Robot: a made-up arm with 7 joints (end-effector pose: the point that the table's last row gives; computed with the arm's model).
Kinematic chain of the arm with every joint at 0, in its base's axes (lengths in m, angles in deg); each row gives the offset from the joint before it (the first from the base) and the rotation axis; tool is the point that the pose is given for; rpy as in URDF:
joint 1: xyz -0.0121 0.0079 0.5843 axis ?
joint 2: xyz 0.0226 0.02 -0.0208 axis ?
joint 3: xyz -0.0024 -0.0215 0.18 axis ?
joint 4: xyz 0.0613 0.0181 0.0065 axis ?
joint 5: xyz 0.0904 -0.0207 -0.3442 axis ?
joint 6: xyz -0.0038 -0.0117 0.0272 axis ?
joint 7: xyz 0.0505 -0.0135 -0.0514 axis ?
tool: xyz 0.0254 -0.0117 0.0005 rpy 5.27 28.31 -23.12
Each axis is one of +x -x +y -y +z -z.
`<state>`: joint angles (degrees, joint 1 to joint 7).
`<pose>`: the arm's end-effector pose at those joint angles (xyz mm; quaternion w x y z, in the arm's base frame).
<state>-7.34 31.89 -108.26 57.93 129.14 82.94 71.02</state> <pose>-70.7 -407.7 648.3 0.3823 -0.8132 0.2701 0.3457</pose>
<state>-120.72 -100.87 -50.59 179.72 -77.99 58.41 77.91</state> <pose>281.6 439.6 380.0 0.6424 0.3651 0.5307 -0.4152</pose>
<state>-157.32 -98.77 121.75 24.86 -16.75 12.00 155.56</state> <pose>-43.7 -305.8 435.2 0.1077 -0.3934 -0.4762 -0.7790</pose>
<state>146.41 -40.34 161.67 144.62 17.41 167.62 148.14</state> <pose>270.0 -267.5 786.5 0.2764 0.2452 -0.1528 0.9166</pose>
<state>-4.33 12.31 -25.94 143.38 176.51 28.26 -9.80</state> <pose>354.8 -111.0 1034.3 0.0045 -0.9839 0.1641 -0.0702</pose>
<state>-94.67 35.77 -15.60 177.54 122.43 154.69 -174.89</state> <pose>15.9 -275.9 960.7 0.3021 -0.3777 -0.2925 0.8249</pose>
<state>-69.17 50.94 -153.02 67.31 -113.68 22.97 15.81</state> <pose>-297.6 24.5 957.3 0.1168 0.1351 -0.8417 0.5096</pose>
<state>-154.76 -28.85 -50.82 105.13 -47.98 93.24 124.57</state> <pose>-158.4 305.8 958.9 0.8825 0.3391 0.3243 -0.0312</pose>
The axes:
joint 1: +z
joint 2: +y
joint 3: +z
joint 4: -y
joint 5: -z
joint 6: +y
joint 7: -z

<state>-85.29 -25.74 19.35 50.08 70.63 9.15 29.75</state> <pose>81.4 -362.9 726.0 0.1107 0.4683 -0.5255 -0.7016</pose>
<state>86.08 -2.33 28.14 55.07 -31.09 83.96 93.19</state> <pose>-107.4 418.1 619.4 0.9928 -0.0601 -0.0912 0.0497</pose>
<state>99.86 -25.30 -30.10 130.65 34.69 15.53 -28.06</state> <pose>174.7 21.7 1134.0 0.4142 0.7374 -0.4402 0.3014</pose>
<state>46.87 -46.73 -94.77 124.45 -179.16 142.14 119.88</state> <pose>-61.6 -372.3 901.3 0.5044 0.6113 0.4856 0.3690</pose>
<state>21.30 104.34 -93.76 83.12 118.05 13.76 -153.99</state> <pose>379.6 -313.8 553.7 0.6960 -0.6747 0.2182 0.1131</pose>
